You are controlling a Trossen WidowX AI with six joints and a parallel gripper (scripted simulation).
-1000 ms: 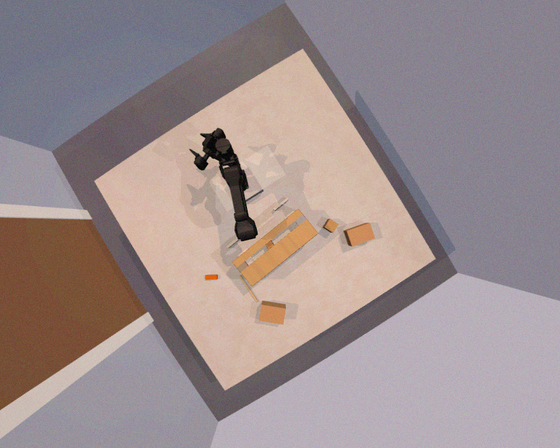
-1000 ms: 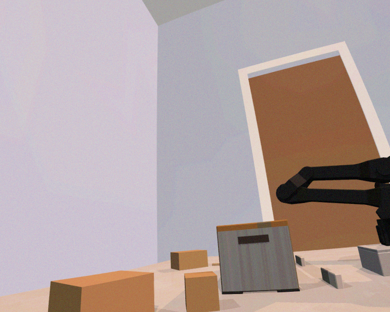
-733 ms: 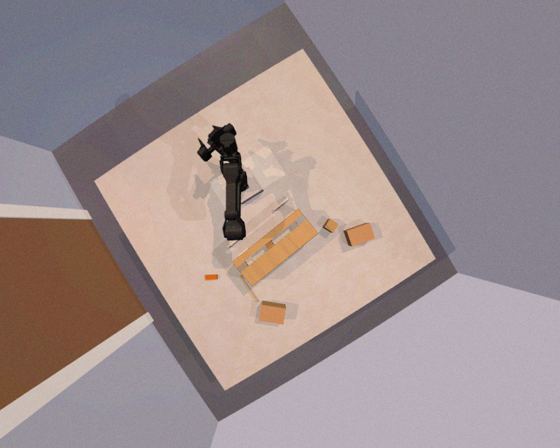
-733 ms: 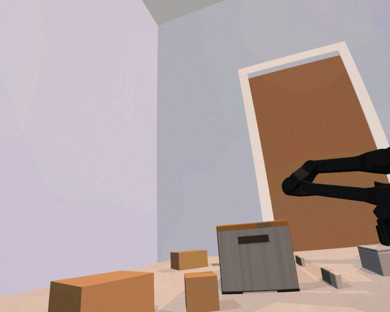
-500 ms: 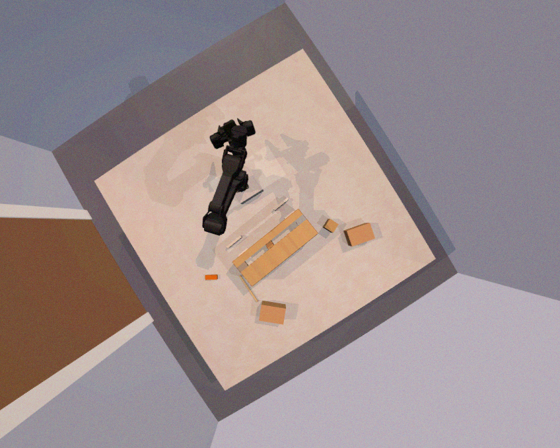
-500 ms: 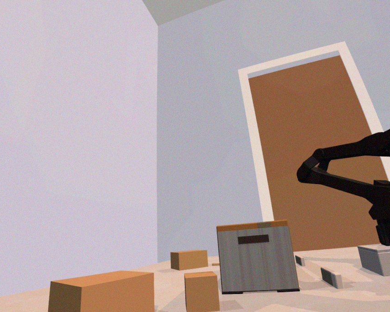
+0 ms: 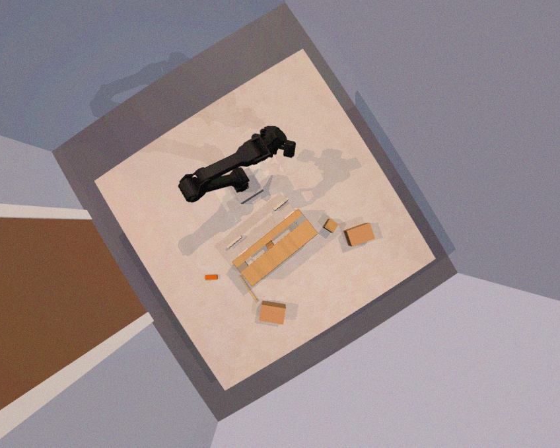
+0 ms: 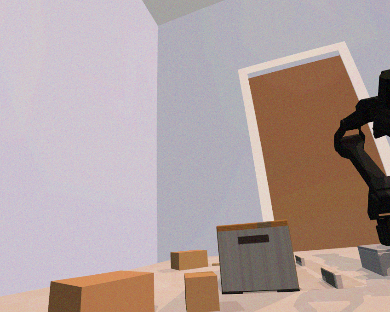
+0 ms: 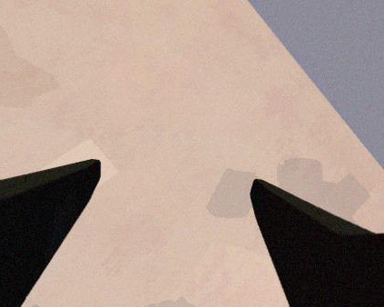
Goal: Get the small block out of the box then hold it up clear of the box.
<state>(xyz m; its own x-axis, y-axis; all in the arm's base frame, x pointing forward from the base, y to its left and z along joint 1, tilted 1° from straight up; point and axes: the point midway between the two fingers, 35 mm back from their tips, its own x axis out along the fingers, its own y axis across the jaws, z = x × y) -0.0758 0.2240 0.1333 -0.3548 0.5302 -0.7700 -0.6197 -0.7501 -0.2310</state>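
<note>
My gripper tip is 39 cm short of the clear-fronted wooden box, 21 cm to the left of it and 9 cm above it. Round my gripper tip: tan block (41 cm ahead, 22 cm to the right, 7 cm below); thin stick (58 cm ahead, 41 cm to the right, 15 cm below); orange piece (46 cm ahead, 56 cm to the right, 15 cm below).
</note>
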